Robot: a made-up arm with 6 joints.
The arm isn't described. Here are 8 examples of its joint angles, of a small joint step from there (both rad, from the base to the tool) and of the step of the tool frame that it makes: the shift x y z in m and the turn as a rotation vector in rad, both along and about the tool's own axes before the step.
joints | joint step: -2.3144 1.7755 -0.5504 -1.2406 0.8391 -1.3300 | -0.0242 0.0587 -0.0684 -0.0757 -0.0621 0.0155
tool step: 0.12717 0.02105 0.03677 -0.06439 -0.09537 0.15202
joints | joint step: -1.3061 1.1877 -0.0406 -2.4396 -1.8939 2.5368 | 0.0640 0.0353 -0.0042 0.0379 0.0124 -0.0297
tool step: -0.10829 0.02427 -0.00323 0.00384 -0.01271 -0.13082
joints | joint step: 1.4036 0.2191 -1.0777 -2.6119 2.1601 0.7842 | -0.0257 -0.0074 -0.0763 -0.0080 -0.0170 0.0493
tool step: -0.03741 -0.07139 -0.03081 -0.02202 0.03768 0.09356
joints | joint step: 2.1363 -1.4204 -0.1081 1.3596 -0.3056 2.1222 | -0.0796 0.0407 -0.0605 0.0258 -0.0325 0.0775
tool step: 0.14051 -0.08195 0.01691 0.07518 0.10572 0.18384
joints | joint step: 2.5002 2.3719 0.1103 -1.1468 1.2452 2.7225 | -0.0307 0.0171 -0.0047 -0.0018 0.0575 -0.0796
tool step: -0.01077 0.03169 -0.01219 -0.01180 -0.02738 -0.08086
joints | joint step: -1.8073 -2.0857 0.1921 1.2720 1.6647 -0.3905 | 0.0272 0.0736 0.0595 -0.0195 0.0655 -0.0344
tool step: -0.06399 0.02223 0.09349 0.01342 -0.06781 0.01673
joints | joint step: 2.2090 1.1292 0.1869 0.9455 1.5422 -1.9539 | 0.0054 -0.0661 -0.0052 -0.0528 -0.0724 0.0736
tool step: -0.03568 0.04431 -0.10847 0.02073 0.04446 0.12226
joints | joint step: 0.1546 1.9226 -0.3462 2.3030 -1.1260 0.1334 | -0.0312 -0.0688 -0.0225 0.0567 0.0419 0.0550
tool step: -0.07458 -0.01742 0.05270 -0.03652 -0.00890 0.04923
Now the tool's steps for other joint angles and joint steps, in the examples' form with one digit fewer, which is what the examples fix.
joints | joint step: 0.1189 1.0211 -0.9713 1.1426 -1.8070 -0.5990 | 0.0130 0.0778 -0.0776 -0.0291 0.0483 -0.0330
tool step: -0.0731 0.0628 -0.1148 -0.0263 0.0750 0.0742
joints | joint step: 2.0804 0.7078 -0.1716 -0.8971 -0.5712 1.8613 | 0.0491 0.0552 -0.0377 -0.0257 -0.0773 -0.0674
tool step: -0.0622 -0.0270 -0.1199 0.1341 0.0042 -0.1318
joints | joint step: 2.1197 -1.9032 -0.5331 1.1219 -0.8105 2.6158 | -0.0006 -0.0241 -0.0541 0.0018 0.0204 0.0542
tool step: 0.0563 0.0004 -0.0050 -0.0145 0.0465 0.0603
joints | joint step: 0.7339 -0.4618 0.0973 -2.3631 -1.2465 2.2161 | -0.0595 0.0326 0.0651 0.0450 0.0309 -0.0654
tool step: 0.0453 -0.0427 0.0455 -0.0413 0.0496 -0.0297
